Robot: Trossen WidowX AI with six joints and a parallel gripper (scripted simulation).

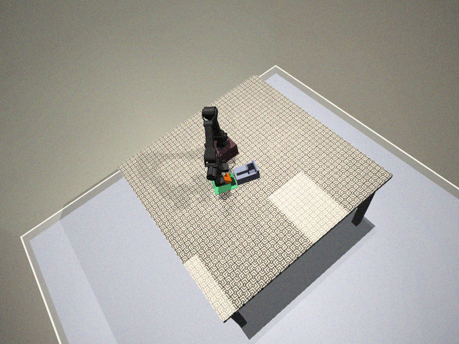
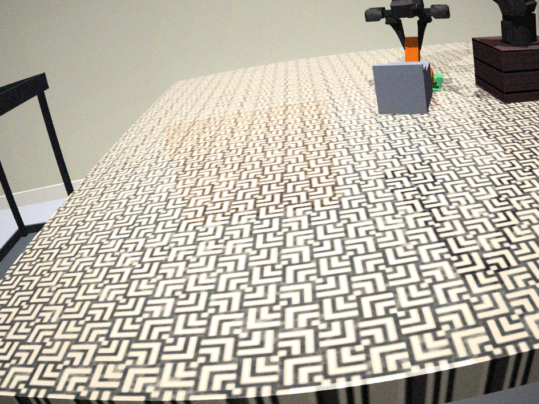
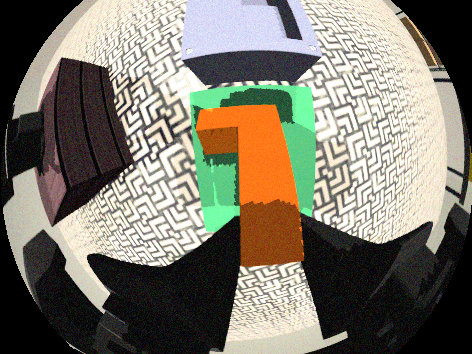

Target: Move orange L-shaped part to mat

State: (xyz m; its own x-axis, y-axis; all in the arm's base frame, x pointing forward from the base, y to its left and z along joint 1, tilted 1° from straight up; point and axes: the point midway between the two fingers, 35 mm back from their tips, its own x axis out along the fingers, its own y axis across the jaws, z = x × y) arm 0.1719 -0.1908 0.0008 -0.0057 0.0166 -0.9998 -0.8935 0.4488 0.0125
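The orange L-shaped part is 40 mm to the left of my gripper tip and 30 mm below it. The rest, counted from my gripper tip: green mat: 90 mm below, 20 mm to the left, 10 mm ahead.
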